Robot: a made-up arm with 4 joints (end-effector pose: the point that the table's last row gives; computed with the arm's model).
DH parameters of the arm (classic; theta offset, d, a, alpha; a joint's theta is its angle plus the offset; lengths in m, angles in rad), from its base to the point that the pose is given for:
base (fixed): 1.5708 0.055 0 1.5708
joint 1: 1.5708 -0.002 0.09 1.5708
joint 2: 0 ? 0.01 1.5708
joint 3: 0 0.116 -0.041 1.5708
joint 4: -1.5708 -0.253 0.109 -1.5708
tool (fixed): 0 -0.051 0 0
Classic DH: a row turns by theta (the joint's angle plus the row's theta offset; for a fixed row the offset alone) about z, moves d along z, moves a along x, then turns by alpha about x.
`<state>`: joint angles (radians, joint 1 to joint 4).
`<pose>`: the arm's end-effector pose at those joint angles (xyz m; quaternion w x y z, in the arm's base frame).
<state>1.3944 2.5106 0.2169 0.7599</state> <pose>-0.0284 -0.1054 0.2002 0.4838 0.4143 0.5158 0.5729</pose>
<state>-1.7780 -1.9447 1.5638 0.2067</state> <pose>0.2242 0.2150 0.2027 0.1407 0.5484 0.8113 -0.1457</pose>
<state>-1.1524 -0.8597 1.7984 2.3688</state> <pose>0.0860 -0.2225 0.0757 0.3334 0.4635 0.2291 -0.7883</pose>
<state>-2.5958 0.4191 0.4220 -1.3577</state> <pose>-0.2293 -0.0736 0.0915 0.0137 0.6442 -0.1133 0.7563</pose>
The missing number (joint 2, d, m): -0.122
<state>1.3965 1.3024 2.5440 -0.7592</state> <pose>-0.0267 -0.2279 -0.3285 0.7078 -0.6079 0.0286 0.3587</pose>
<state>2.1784 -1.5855 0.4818 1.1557</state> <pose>0.0718 -0.1224 0.1159 0.2960 0.0632 -0.3957 -0.8670</pose>
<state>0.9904 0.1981 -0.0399 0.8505</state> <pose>-0.0023 -0.0271 0.2288 0.8251 0.4653 -0.2771 -0.1610</pose>
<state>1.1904 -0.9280 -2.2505 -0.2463</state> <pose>-0.2400 -0.2933 -0.0324 0.0849 -0.8498 0.3996 -0.3332</pose>
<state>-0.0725 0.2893 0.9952 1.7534</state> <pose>-0.1301 0.0759 0.0093 0.6441 -0.2728 -0.5722 0.4281</pose>
